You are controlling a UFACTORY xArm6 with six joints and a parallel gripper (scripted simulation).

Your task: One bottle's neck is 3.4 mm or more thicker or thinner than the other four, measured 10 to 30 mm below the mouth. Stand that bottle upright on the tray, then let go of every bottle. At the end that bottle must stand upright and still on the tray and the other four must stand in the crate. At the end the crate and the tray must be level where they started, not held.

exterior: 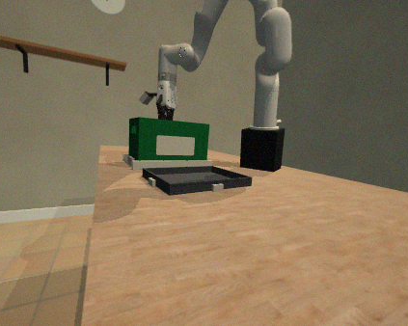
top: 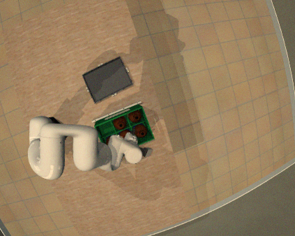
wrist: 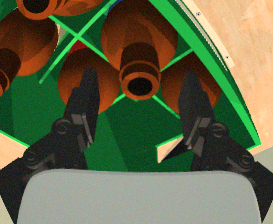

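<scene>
My gripper is now 1 cm short of the brown bottle, 8 cm to the right of it and 9 cm above it. The rest, counted from my hand: tray (5 cm ahead, 33 cm to the left, 17 cm below); then green crate (4 cm to the left, 9 cm below).
</scene>
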